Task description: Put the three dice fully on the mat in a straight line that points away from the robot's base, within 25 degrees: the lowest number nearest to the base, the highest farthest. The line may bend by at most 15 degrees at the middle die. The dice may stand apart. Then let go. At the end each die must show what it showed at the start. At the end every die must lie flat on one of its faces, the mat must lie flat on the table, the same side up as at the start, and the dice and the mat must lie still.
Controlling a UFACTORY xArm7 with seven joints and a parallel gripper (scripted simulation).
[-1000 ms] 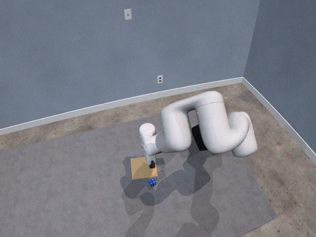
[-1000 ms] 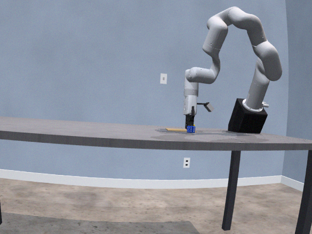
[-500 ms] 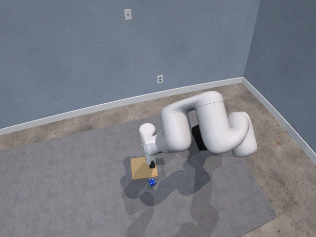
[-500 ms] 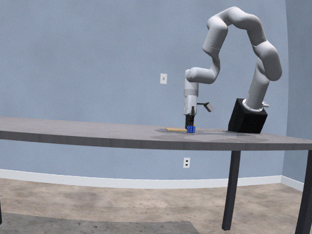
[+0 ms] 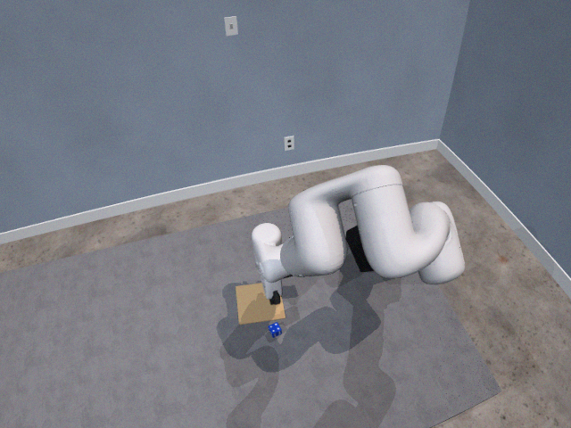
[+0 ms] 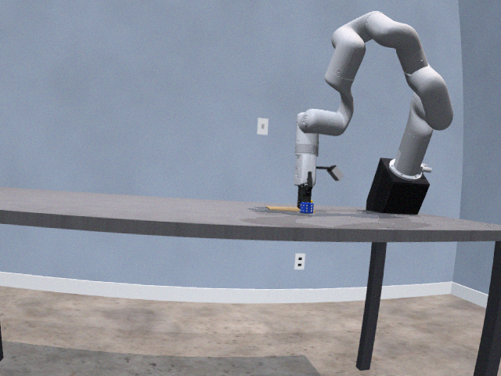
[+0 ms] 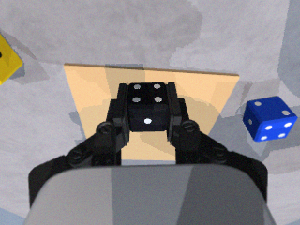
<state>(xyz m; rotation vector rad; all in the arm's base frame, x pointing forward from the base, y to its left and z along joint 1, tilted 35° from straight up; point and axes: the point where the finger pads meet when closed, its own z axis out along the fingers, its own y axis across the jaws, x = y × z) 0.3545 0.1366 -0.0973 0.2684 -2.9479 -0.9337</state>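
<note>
The black die is 10 mm below my hand. Also, from my hand: tan mat: 50 mm ahead, 20 mm below, 10 mm to the left; then yellow die: 120 mm to the right, 30 mm behind, 10 mm below; then blue die: 120 mm to the left, 10 mm below, 10 mm ahead.
</note>
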